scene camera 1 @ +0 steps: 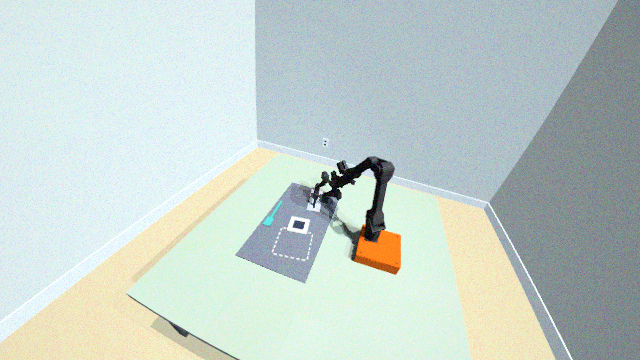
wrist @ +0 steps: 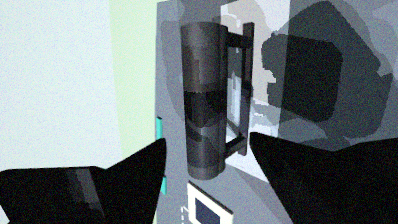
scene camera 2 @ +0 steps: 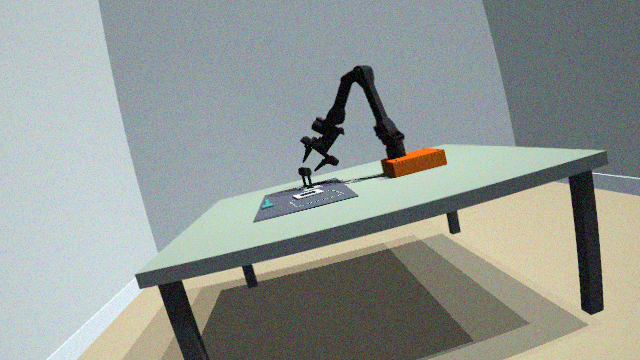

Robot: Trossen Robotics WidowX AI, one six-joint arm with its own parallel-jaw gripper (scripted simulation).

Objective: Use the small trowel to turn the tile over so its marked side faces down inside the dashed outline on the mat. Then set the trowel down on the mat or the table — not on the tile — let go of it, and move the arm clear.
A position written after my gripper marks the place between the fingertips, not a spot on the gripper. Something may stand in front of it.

My gripper [wrist: 208,141] is open, with nothing in its grasp. Further things: a trowel [wrist: 233,73].
